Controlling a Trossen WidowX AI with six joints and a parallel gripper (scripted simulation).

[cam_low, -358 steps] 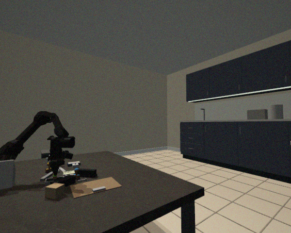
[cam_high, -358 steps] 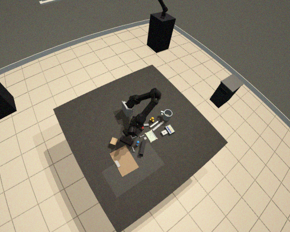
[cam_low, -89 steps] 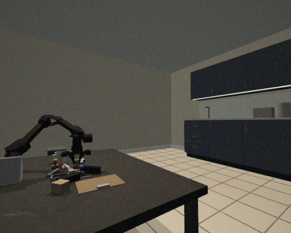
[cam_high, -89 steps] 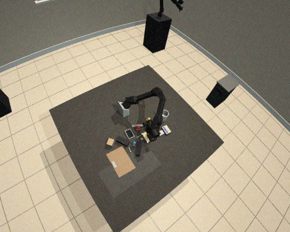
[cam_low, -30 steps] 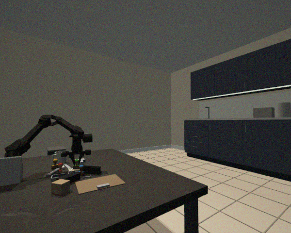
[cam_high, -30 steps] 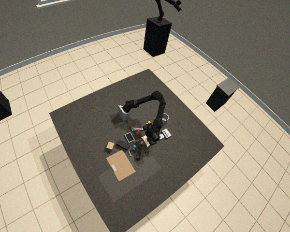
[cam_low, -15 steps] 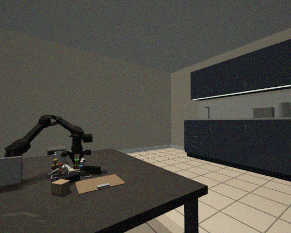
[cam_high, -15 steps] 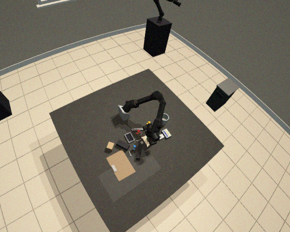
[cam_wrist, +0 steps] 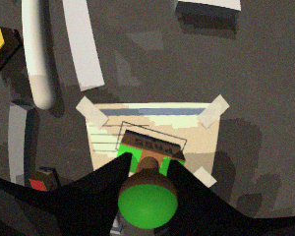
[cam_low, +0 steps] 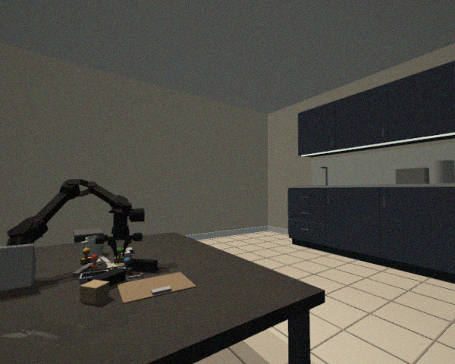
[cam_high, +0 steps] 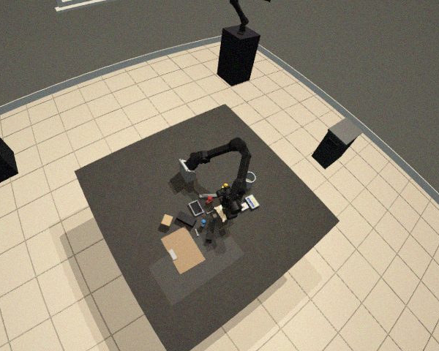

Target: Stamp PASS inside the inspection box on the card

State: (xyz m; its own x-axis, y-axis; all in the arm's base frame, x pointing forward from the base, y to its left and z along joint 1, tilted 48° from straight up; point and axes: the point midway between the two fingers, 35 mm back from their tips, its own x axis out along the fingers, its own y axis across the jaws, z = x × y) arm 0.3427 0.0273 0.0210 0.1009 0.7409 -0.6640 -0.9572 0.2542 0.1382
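My gripper tip is 30 mm above the card. From my gripper tip the other things lie so: red-knobbed stamp: 100 mm behind, 40 mm to the right, 10 mm below; green-knobbed stamp: right at my gripper tip; ruler: 120 mm to the left, 40 mm behind, 30 mm below.
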